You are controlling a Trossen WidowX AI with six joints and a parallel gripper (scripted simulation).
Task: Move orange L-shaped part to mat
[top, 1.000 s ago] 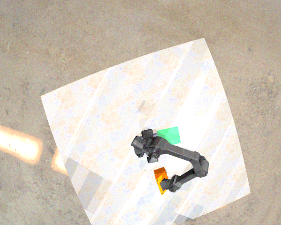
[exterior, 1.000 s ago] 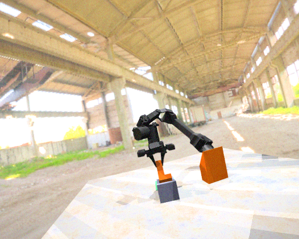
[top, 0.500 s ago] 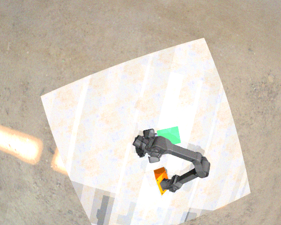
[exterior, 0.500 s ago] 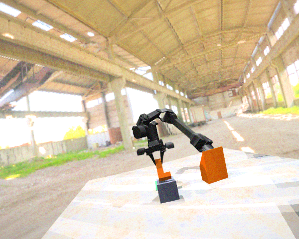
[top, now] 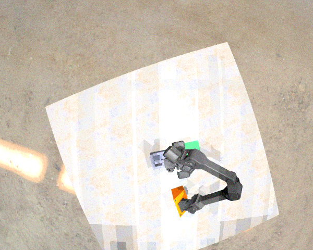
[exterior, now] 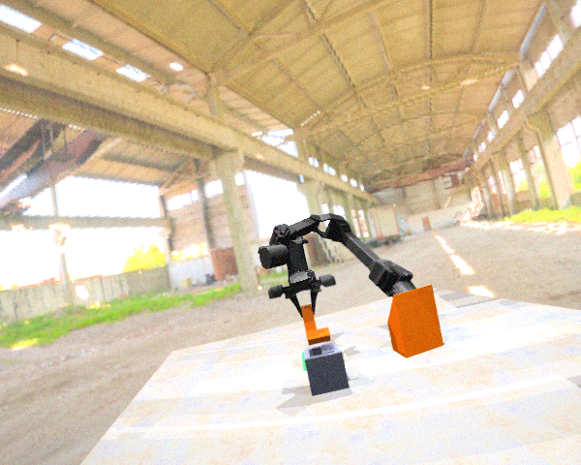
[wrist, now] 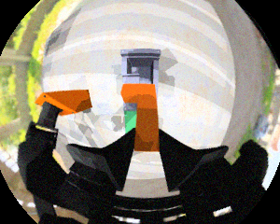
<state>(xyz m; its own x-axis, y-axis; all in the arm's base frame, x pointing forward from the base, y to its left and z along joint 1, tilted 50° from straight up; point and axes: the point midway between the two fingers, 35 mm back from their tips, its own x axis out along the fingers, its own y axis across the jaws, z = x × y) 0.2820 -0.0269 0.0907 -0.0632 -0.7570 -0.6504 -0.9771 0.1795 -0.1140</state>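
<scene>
The green mat lies 17 cm below my gripper tip, 7 cm to the right of it and 3 cm behind it. The rest, counted from my gripper tip: orange L-shaped part 3 cm to the left, 3 cm below, 1 cm behind.
</scene>
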